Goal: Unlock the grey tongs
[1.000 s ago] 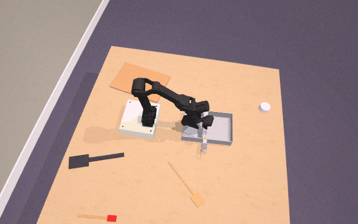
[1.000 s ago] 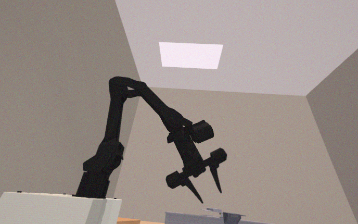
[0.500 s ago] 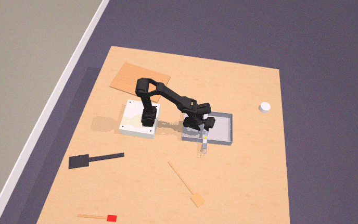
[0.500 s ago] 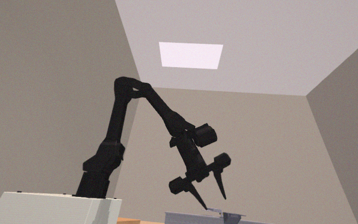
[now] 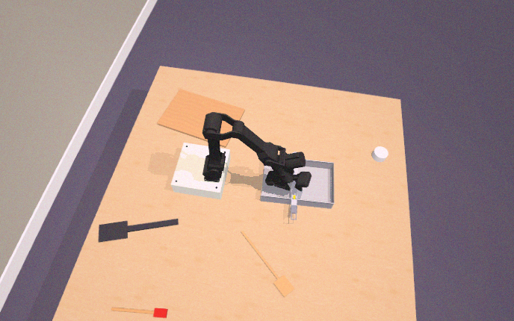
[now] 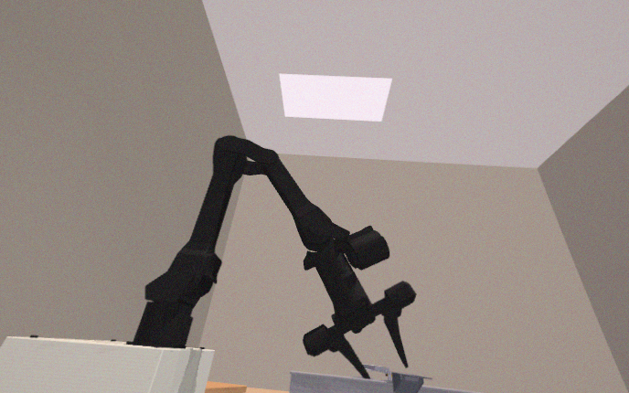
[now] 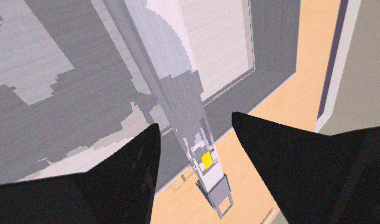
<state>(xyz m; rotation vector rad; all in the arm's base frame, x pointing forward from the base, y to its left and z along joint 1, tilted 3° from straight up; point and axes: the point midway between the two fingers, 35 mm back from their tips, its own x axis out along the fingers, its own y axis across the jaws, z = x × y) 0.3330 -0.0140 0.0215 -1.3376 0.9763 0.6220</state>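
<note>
Now: gripper tip 3 cm to the left of the yellow lock piece. Round my gripper tip: roasting tin (6 cm to the left, 3 cm below, 1 cm ahead); wooden board (48 cm behind, 36 cm to the left, 6 cm below); white cylinder (38 cm ahead, 26 cm to the left, 5 cm below).
</note>
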